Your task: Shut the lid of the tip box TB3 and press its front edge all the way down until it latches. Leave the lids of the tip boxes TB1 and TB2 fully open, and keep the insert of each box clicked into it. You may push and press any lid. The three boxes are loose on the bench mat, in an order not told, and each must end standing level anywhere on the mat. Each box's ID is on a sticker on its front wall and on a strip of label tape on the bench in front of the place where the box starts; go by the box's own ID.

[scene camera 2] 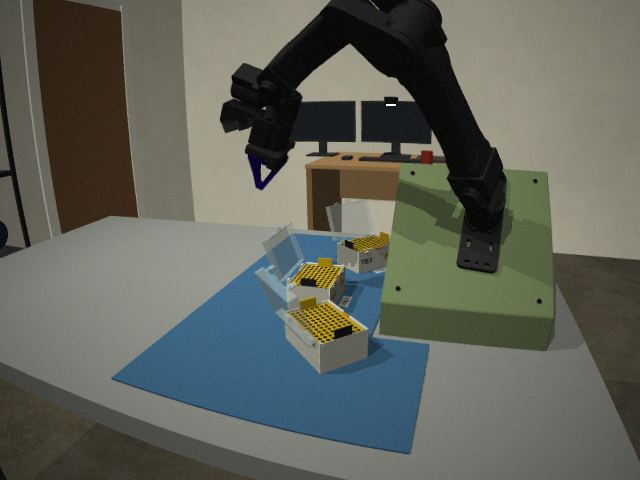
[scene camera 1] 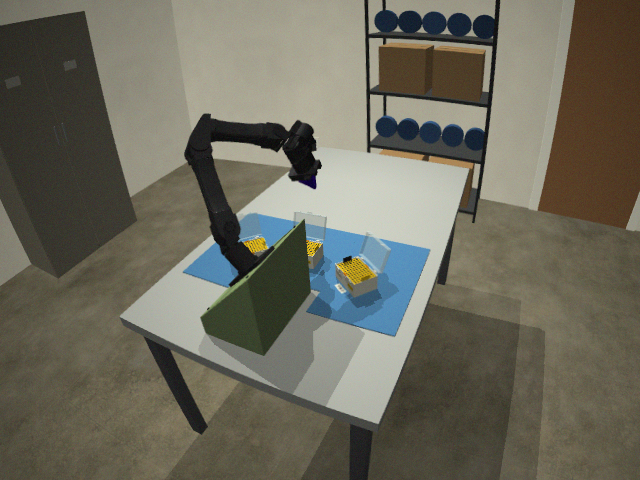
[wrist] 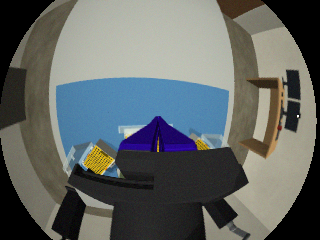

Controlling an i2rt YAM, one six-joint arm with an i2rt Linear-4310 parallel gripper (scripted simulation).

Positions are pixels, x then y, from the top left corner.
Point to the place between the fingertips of the gripper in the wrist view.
158,120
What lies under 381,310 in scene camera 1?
A blue mat.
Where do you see a blue mat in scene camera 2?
230,356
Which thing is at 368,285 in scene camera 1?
A tip box.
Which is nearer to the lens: the tip box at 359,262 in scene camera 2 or the lid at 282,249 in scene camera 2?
The lid.
